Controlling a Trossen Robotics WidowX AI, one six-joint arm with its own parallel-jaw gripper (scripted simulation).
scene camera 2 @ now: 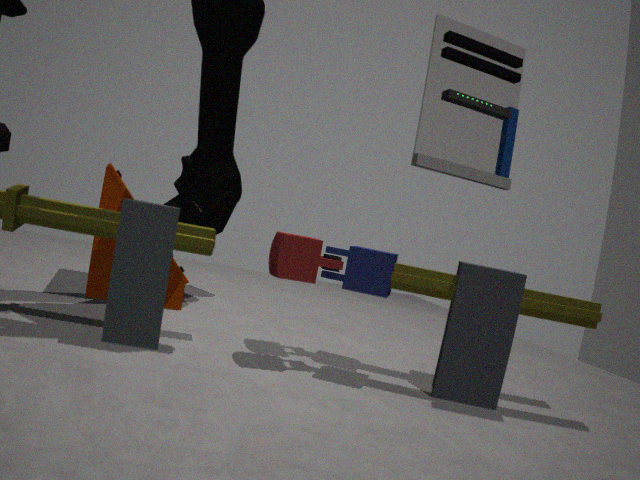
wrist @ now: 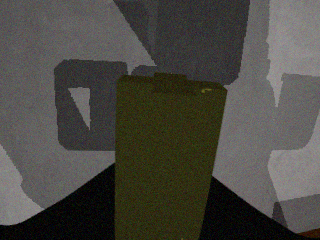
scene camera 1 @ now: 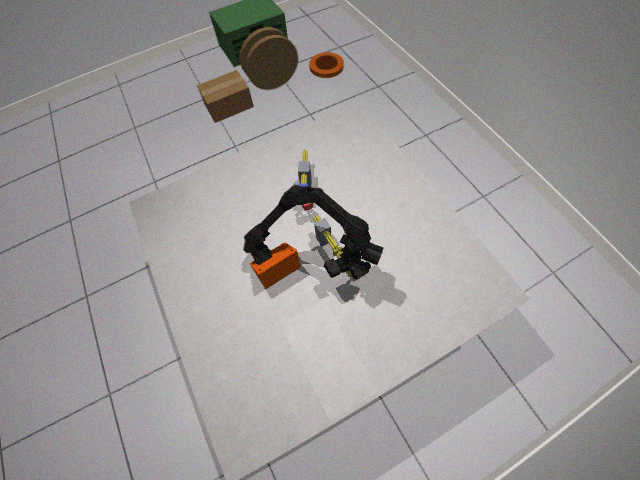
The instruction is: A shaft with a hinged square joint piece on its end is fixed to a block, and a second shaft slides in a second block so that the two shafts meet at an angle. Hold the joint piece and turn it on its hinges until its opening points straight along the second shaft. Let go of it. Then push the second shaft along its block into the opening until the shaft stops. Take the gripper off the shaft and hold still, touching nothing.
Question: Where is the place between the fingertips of the gripper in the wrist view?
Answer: At 156,167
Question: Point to a shaft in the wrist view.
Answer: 167,127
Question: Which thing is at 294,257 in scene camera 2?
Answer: A red joint piece.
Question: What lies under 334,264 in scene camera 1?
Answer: The gripper.
